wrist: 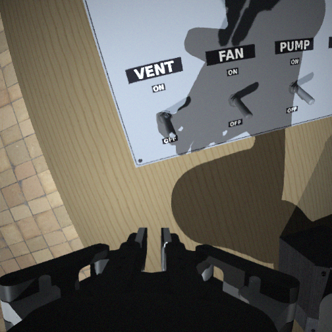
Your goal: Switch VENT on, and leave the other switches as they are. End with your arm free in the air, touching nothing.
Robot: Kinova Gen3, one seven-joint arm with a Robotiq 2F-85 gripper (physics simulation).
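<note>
The light grey switch panel (112, 35) fills the upper part of the wrist view. The VENT switch lever (169, 126) is at its lower left, under the VENT label (154, 69), and tilts down to the OFF mark. The FAN lever (243, 107) and the PUMP lever (304, 94) also tilt to their OFF sides. My gripper (153, 238) shows at the bottom of the view, below the panel's near edge in the picture and apart from the levers. Its fingers are nearly together, with a narrow gap and nothing between them.
The panel lies over a wooden table top (55, 120), with a tiled floor (25, 200) beyond the table's left edge. A dark box-like block (305, 267) stands at the lower right. Part of another label shows at the right edge. Shadows of the arm fall across the panel and table.
</note>
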